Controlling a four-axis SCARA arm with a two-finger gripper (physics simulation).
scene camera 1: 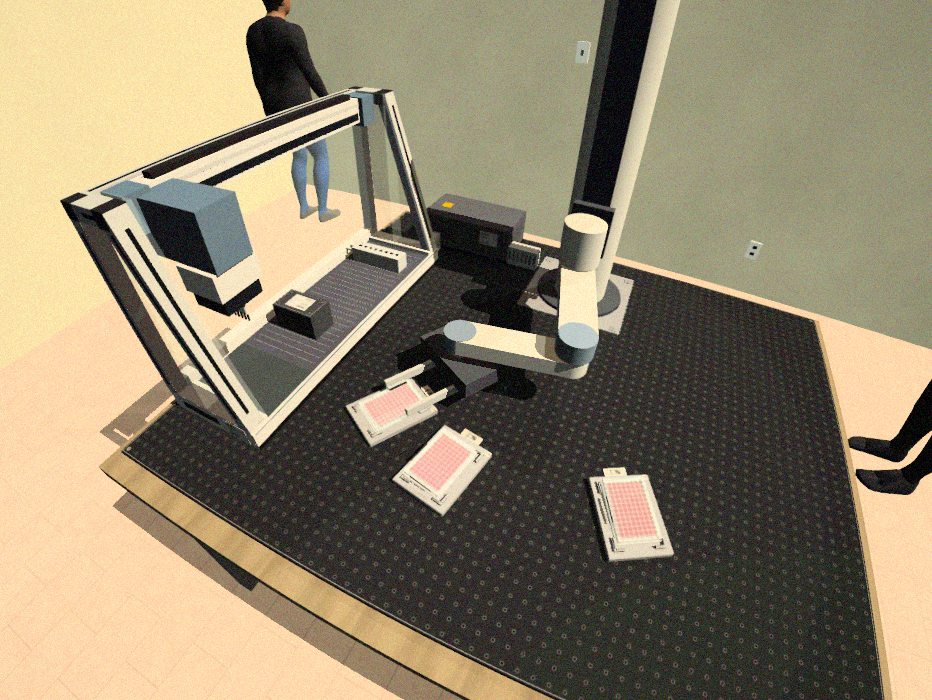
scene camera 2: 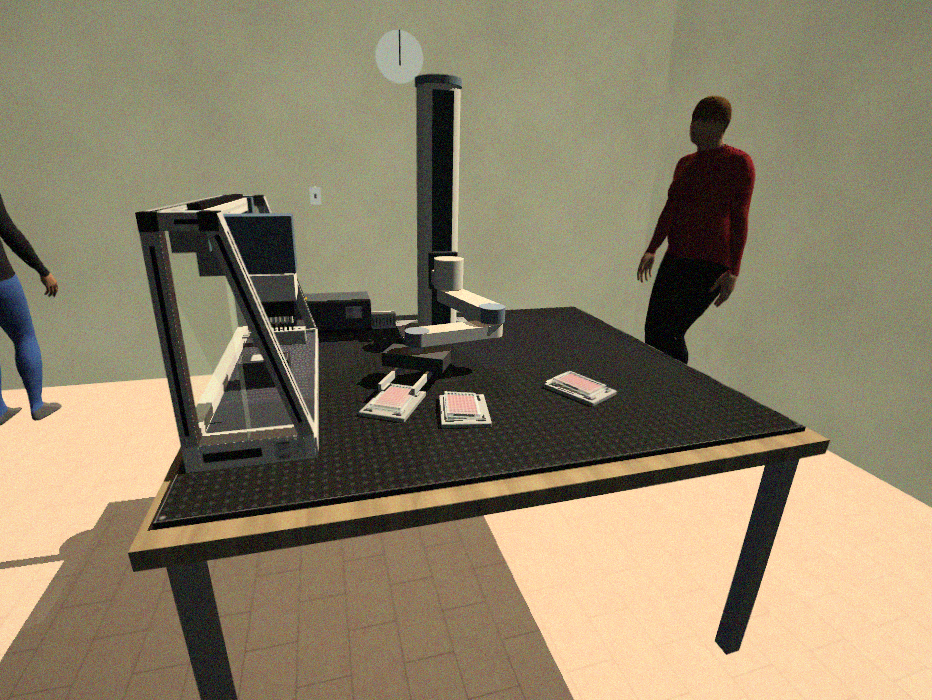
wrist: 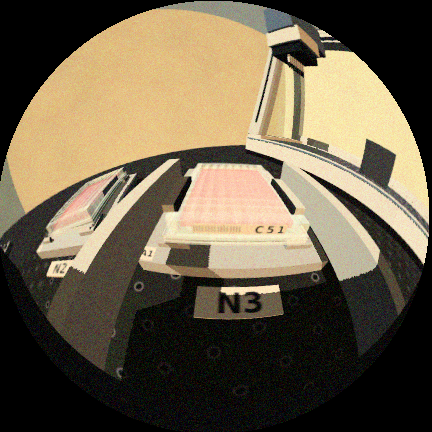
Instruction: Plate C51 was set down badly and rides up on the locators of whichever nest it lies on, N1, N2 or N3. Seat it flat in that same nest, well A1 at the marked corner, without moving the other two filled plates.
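Note:
Plate C51 (scene camera 1: 390, 404) (scene camera 2: 394, 397) (wrist: 230, 200), filled pink, lies over nest N3 (scene camera 1: 374, 437) (wrist: 260, 260), the one nearest the gantry. The nest's A1 mark (wrist: 148, 253) shows at its near left corner in the wrist view. The plate's front skirt stands near the nest's locators; I cannot tell whether it is flat. My gripper (scene camera 1: 399, 397) (scene camera 2: 399, 388) (wrist: 232, 169) is shut on plate C51, its dark pads against both long sides. A second filled plate (scene camera 1: 443, 461) (scene camera 2: 460, 404) (wrist: 82, 202) lies on N2. The third (scene camera 1: 631, 510) (scene camera 2: 580, 384) lies at the right, its nest label unreadable.
A gantry frame (scene camera 1: 259, 431) with a blue pipetting head (scene camera 1: 195, 222) stands left of N3. A black block (scene camera 1: 302, 312) sits on its deck. A grey instrument (scene camera 1: 478, 218) (scene camera 2: 339, 310) stands behind. N2's plate is close beside my left finger in the wrist view.

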